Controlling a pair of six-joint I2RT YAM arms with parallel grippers.
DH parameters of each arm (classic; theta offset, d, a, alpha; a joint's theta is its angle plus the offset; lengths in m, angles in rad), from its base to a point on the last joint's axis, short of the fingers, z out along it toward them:
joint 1: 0 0.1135 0.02 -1.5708
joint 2: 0 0 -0.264 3.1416
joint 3: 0.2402 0 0.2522 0
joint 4: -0.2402 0 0.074 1.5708
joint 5: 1.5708 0 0 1.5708
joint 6: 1.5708 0.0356 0 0
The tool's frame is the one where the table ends.
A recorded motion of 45 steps. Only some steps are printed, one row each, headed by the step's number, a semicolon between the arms.
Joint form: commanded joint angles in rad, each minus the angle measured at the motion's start. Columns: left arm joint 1, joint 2, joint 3, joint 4, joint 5, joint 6; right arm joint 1, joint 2, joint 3, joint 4, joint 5, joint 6.
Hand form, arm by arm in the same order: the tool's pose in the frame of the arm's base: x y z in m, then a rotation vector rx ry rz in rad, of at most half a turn. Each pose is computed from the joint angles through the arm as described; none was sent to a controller.
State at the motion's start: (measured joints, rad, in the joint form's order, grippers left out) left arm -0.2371 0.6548 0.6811 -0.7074 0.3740 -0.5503; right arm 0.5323 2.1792 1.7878 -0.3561 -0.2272 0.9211
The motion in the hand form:
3: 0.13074 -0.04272 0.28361 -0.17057 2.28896 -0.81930; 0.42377 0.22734 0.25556 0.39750 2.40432 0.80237
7: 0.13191 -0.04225 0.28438 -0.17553 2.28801 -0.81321; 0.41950 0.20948 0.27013 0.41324 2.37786 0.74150
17: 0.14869 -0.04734 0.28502 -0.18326 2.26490 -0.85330; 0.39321 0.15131 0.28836 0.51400 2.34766 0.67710
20: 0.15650 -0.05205 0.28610 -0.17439 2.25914 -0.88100; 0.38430 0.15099 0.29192 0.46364 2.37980 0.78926
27: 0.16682 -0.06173 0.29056 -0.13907 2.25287 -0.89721; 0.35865 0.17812 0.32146 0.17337 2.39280 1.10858
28: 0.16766 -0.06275 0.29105 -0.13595 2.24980 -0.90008; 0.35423 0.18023 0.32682 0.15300 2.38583 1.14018
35: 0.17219 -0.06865 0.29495 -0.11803 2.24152 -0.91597; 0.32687 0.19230 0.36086 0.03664 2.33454 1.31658
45: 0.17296 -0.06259 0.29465 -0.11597 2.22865 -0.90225; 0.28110 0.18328 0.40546 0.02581 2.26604 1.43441
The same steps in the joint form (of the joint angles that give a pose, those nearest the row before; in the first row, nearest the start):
3: 0.0130 -0.0021 0.0306 0.0027 -0.0123 -0.0044; -0.0491 -0.1045 -0.0189 -0.0642 0.1030 -0.0543
7: 0.0176 0.0035 0.0349 0.0034 -0.0149 -0.0027; -0.0758 -0.1587 -0.0420 -0.0923 0.1399 -0.0810
17: 0.0126 0.0721 0.0380 0.0978 0.0015 -0.0313; -0.1716 -0.3486 -0.2252 -0.1087 0.1485 -0.0943
20: -0.0030 0.1090 0.0455 0.1399 0.0099 -0.0471; -0.1735 -0.3816 -0.2552 -0.1072 0.0451 -0.0958
27: -0.0445 0.1649 0.0720 0.1858 -0.0022 -0.0552; -0.1089 -0.4426 -0.2446 -0.0994 -0.2091 -0.1338
28: -0.0490 0.1689 0.0736 0.1925 -0.0036 -0.0573; -0.1011 -0.4561 -0.2445 -0.0987 -0.2284 -0.1284
35: -0.0736 0.1950 0.0915 0.2156 -0.0089 -0.0671; -0.0500 -0.5321 -0.2300 -0.0965 -0.3283 -0.0879
45: -0.0377 0.1881 0.0867 0.2164 0.0093 -0.0408; -0.0128 -0.6861 -0.2425 -0.1333 -0.3542 -0.0025

